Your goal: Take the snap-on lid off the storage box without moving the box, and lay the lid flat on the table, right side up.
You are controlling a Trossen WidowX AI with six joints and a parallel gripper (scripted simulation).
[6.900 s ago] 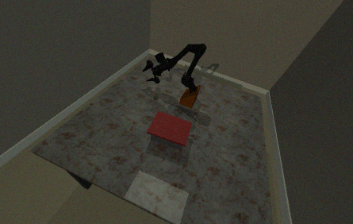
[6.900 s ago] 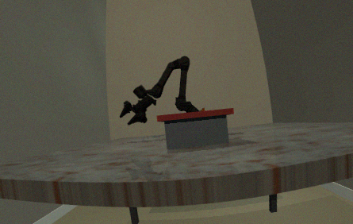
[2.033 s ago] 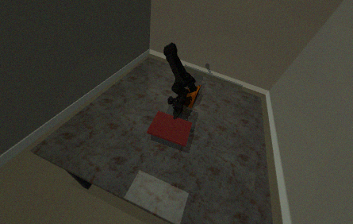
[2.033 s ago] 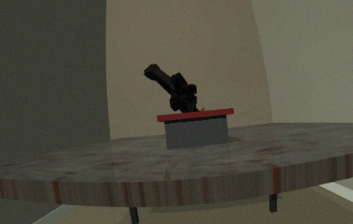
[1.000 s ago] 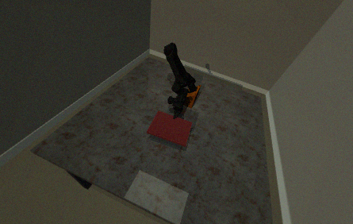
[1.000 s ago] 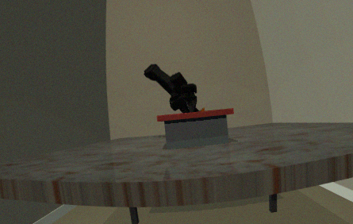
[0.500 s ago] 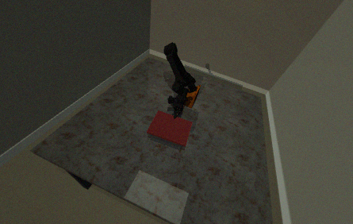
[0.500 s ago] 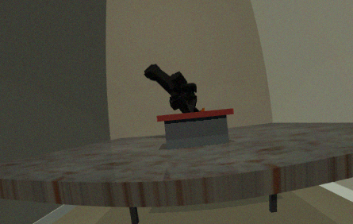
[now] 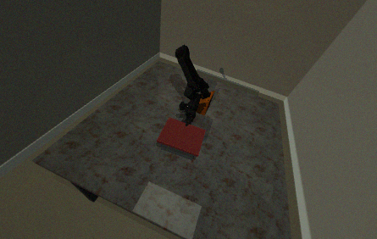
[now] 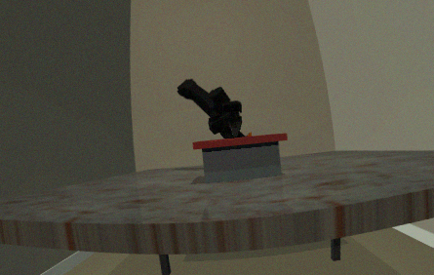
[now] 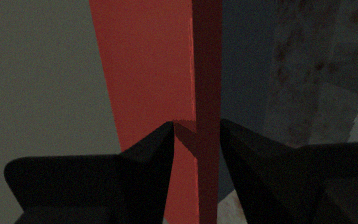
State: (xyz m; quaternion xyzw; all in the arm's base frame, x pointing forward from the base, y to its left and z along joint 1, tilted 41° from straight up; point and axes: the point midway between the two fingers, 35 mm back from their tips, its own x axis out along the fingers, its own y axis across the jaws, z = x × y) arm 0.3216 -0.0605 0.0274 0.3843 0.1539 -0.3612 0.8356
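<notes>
Right now the red lid is 8 cm ahead of my gripper tip. The rest, counted from my gripper tip: grey-blue storage box: 8 cm ahead, 5 cm below.
</notes>
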